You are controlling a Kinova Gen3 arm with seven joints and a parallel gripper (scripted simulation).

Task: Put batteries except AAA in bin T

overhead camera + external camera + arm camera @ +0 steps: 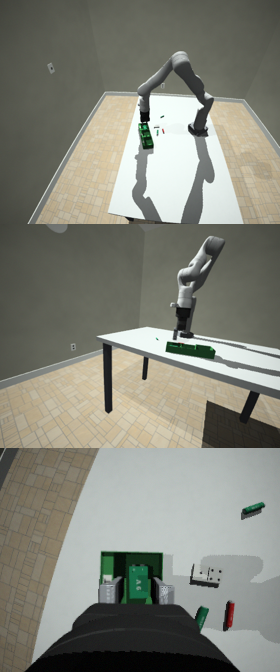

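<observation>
Right now the red battery is 160 mm behind my hand, 30 mm to the left of it and 80 mm below it. Also, from my hand: green block-shaped battery (10 mm to the right, 70 mm below); then green bin tray (80 mm to the left, 60 mm below); then white domino (110 mm behind, 30 mm to the right, 80 mm below).
</observation>
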